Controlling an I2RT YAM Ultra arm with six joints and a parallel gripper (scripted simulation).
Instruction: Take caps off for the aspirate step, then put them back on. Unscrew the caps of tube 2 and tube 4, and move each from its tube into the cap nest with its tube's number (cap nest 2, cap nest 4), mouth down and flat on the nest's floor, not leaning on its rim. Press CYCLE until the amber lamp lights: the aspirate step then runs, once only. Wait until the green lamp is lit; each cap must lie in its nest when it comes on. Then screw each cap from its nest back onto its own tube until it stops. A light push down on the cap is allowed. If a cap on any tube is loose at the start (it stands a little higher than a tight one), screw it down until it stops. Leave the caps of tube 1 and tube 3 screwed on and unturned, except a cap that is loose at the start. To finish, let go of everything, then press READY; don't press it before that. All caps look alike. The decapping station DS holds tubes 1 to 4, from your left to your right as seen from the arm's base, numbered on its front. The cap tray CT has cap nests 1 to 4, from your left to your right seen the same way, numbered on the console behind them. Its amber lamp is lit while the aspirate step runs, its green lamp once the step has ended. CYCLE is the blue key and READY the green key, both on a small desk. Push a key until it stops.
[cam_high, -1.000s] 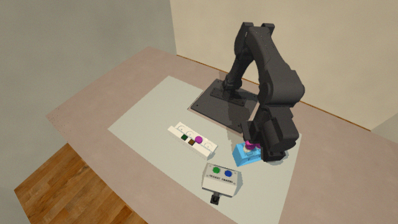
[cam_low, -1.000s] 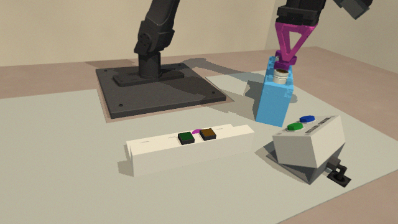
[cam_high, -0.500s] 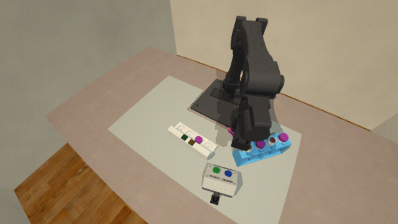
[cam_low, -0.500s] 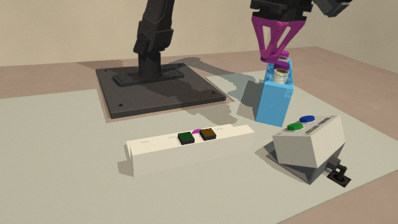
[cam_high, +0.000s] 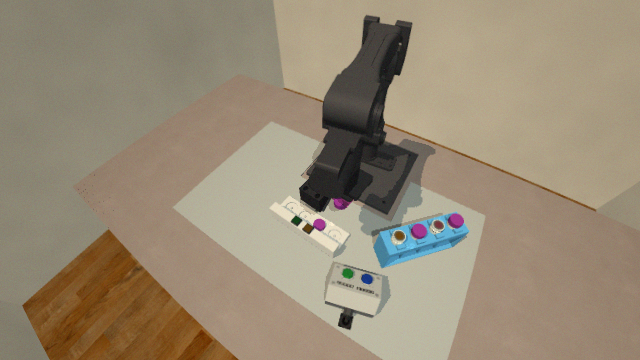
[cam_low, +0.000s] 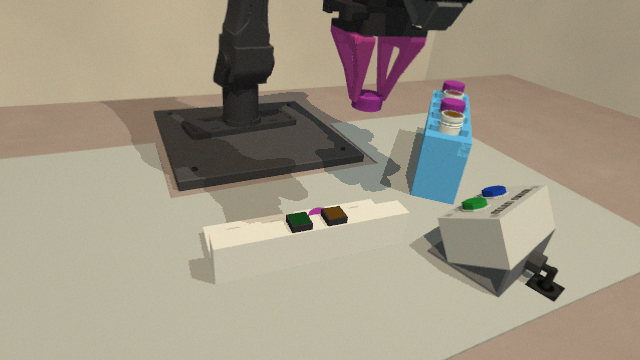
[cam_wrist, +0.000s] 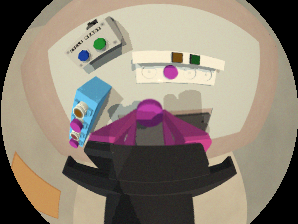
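My hand is 12 cm short of the green ready key, 10 cm above it and 7 cm to the right of it. From my hand the other things lie so: blue cycle key 12 cm to the left, 11 cm ahead, 10 cm below.
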